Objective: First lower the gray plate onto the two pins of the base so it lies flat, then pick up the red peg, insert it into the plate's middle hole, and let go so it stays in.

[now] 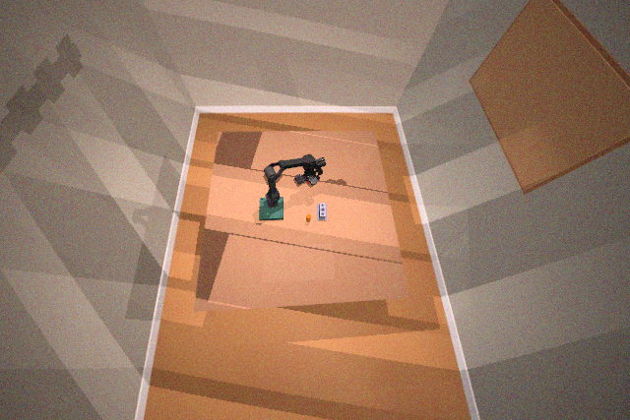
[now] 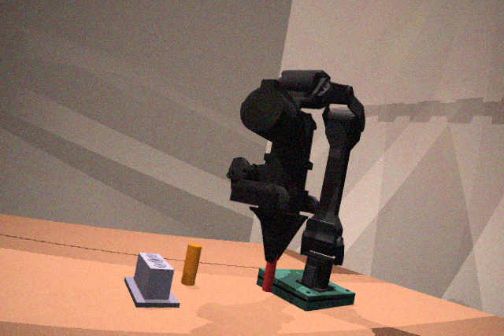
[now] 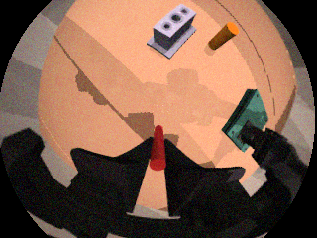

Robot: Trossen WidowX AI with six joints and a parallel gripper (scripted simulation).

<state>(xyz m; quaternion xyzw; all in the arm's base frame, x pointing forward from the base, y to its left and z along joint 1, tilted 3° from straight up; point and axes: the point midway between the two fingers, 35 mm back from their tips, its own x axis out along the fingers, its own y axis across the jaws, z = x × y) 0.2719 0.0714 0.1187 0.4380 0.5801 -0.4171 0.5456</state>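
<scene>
The gray plate lies 50 mm ahead of my gripper tip, 210 mm to the right of it and 70 mm below it. The rest, counted from my gripper tip: orange cylinder 50 mm behind, 240 mm to the right, 80 mm below; then red peg right at my gripper tip.
</scene>
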